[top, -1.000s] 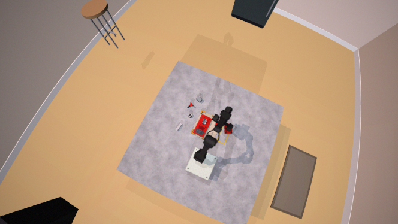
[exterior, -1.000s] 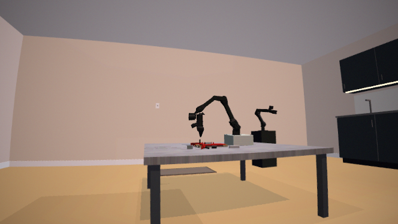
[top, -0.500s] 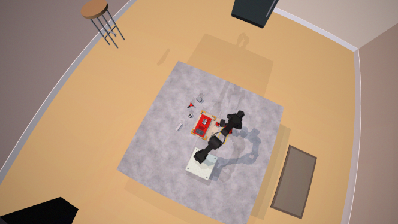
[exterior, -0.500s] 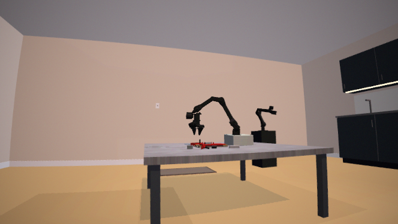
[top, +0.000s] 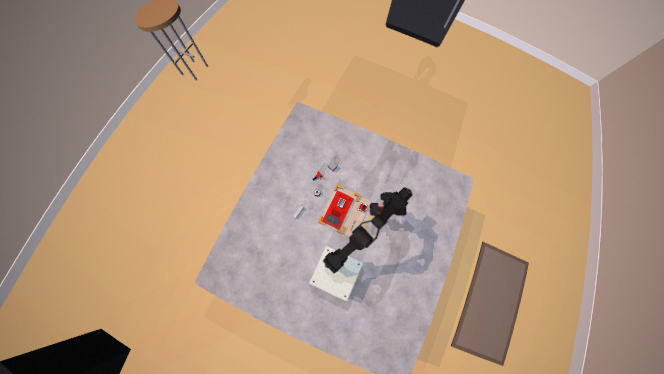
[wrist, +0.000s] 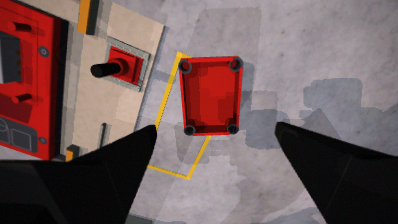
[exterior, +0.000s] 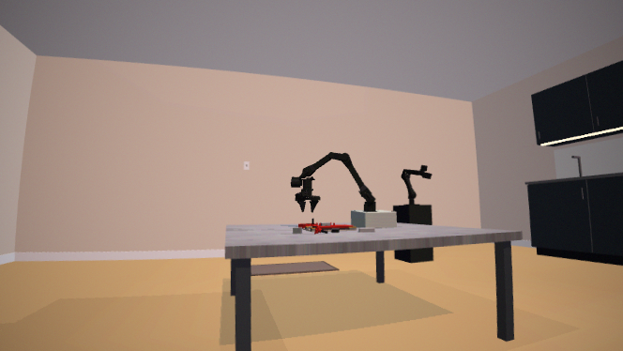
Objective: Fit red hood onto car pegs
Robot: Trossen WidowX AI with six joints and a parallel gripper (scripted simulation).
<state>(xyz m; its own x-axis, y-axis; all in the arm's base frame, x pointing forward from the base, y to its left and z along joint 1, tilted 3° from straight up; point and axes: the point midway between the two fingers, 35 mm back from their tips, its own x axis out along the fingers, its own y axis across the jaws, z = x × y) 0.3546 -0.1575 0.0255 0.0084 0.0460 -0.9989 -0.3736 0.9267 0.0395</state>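
Now: the red hood 90 mm below my gripper tip. Also, from my gripper tip: beige jig plate: 50 mm behind, 210 mm to the left, 80 mm below.
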